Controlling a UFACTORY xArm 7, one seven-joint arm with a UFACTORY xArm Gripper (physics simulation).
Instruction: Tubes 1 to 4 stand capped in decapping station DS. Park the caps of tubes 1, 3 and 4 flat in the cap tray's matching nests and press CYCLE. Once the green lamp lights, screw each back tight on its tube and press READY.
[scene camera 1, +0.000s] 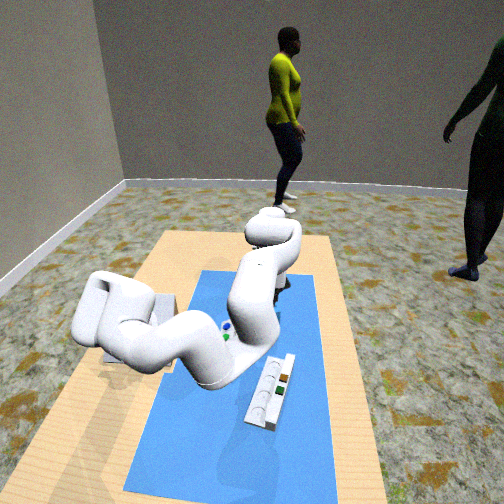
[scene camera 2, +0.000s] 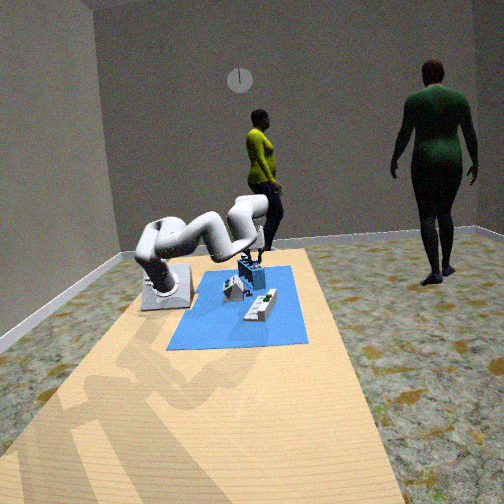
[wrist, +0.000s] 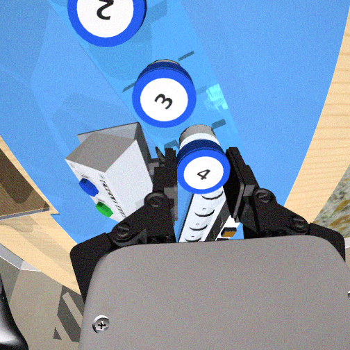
Labels:
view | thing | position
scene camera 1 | blue mat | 194, 438
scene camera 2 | blue mat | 212, 323
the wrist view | gripper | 199, 164
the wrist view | button box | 113, 165
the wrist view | blue mat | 274, 71

